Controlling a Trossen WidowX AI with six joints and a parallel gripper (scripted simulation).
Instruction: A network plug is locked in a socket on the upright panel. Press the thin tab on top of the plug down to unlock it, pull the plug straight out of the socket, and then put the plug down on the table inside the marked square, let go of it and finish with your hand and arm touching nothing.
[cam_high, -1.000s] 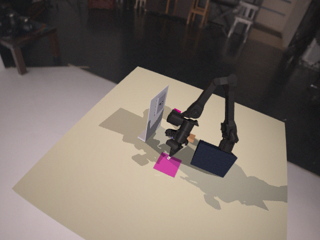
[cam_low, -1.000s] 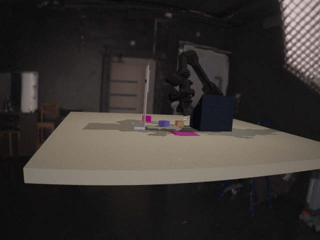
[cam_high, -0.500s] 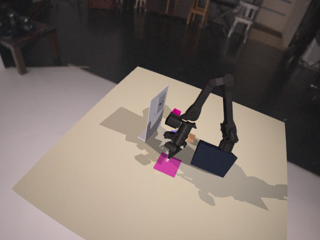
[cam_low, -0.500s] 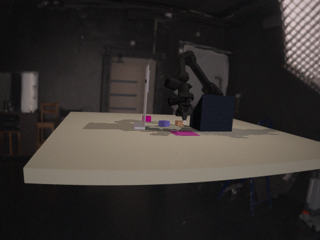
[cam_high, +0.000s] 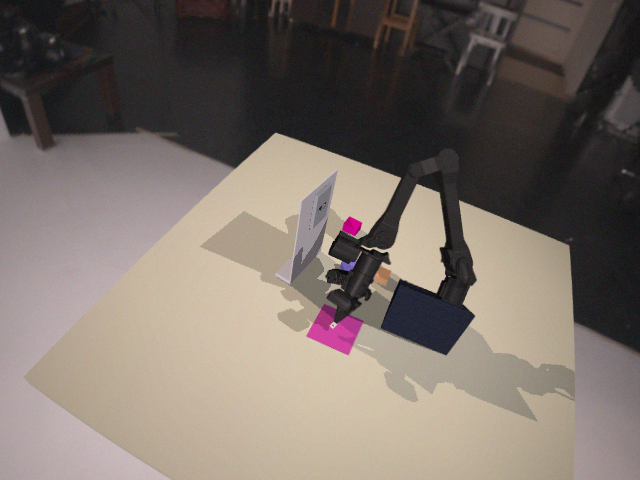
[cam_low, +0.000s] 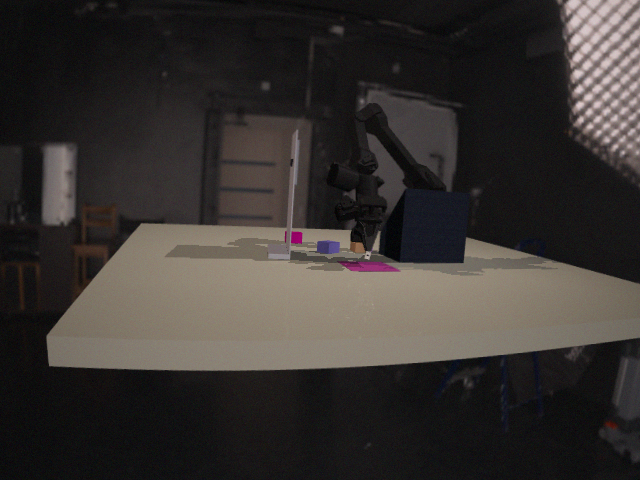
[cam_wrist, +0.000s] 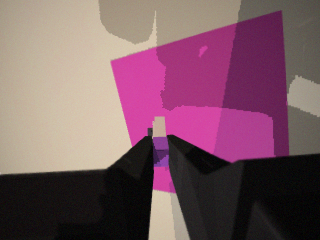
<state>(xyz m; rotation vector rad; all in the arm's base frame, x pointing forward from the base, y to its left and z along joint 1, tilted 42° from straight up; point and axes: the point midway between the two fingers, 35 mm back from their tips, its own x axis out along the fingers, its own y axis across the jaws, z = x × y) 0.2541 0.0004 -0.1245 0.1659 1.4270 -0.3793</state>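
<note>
The magenta marked square is 30 mm below my gripper tip. From my gripper tip the other things lie so: network plug (right at my gripper tip); then upright grey panel (140 mm ahead, 190 mm to the right, 110 mm above); then thin pale tab (10 mm to the left, 10 mm below).
</note>
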